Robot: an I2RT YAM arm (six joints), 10 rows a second.
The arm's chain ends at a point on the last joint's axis. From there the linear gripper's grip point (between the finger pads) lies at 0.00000 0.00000 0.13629 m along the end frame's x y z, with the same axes.
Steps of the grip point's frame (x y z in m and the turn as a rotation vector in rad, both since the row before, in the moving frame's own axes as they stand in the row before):
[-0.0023, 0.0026, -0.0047, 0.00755, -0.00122, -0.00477]
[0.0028, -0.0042, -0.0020, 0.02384, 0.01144, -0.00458]
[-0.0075, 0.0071, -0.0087, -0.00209, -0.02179, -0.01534]
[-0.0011, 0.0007, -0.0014, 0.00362, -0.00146, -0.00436]
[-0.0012, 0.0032, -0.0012, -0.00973, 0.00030, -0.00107]
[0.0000, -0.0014, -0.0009, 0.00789, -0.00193, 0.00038]
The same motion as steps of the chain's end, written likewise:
[-0.0021, 0.0036, -0.0047, 0.00755, -0.00122, -0.00477]
[0.0012, -0.0009, -0.0020, 0.02384, 0.01144, -0.00458]
[-0.0045, 0.0068, -0.0087, -0.00209, -0.02179, -0.01534]
[-0.0009, 0.0012, -0.0014, 0.00362, -0.00146, -0.00436]
[-0.0012, 0.0019, -0.0012, -0.00973, 0.00030, -0.00107]
[0.0003, -0.0003, -0.0009, 0.00789, -0.00193, 0.00038]

